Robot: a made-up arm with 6 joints.
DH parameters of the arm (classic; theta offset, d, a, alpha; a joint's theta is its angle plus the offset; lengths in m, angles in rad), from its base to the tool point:
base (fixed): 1.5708 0.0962 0 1.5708
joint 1: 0 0.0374 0.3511 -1.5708
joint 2: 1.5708 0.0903 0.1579 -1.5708
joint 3: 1.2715 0 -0.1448 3.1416
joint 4: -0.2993 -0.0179 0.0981 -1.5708
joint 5: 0 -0.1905 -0.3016 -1.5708
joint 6: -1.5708 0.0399 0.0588 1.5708
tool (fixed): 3.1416 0.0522 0 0
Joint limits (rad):
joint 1: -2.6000..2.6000
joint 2: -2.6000..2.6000
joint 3: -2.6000..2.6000
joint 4: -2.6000..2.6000
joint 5: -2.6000..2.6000
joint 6: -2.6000..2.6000
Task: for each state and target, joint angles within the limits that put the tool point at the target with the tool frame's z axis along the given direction. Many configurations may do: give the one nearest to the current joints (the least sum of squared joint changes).
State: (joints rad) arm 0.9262 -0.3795 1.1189 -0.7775 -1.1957 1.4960
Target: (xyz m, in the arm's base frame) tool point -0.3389 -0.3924 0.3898 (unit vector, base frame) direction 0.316 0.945 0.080
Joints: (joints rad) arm 1.7363 -0.6672 1.0651 -0.7077 -0.9333 1.7399
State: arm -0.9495 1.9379 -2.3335 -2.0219 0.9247 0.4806
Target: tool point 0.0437 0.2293 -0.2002 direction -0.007 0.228 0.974
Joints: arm -1.4144 1.6866 -2.3003 -2.5613 0.1873 0.9123
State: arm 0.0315 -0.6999 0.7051 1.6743 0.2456 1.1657
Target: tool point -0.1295 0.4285 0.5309 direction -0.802 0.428 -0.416
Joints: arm 0.1818 -0.4298 1.2934 0.8202 0.5145 1.6112
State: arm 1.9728 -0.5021 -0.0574 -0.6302 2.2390 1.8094
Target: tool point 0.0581 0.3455 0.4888 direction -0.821 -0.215 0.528
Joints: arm 1.1030 -0.4180 -0.6071 -0.1491 2.5552 1.5548
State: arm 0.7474 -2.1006 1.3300 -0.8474 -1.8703 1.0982
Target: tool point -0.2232 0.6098 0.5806 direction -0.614 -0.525 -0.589
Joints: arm 0.2829 -1.6804 1.5941 -1.0550 -1.5274 1.0030
